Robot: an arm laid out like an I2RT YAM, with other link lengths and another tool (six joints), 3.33 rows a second.
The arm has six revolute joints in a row. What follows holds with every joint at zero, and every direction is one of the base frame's. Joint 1 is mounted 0.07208 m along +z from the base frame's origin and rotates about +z. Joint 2 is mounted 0.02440 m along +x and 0.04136 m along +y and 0.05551 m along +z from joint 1 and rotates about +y. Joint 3 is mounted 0.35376 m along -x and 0.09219 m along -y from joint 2 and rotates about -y. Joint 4 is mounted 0.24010 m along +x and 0.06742 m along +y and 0.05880 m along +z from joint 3 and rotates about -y. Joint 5 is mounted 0.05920 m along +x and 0.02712 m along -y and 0.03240 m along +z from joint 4 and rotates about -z. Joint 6 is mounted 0.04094 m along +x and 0.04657 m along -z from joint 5 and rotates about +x. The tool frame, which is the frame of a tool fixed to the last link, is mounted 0.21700 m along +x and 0.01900 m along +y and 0.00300 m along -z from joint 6; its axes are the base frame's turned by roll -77.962, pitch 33.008 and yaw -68.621 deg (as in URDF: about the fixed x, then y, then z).
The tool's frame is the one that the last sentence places.
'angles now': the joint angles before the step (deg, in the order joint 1, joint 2, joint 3, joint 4, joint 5, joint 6). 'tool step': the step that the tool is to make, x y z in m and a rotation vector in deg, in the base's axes. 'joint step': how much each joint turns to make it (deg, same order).
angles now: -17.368 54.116 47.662 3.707 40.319 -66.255
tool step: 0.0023 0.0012 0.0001 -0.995 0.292 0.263
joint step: 0.659 0.047 -0.884 1.815 0.438 -1.342
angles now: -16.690 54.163 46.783 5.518 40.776 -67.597
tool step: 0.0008 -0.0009 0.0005 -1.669 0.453 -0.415
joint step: 0.683 0.200 -1.424 3.162 1.130 -2.275
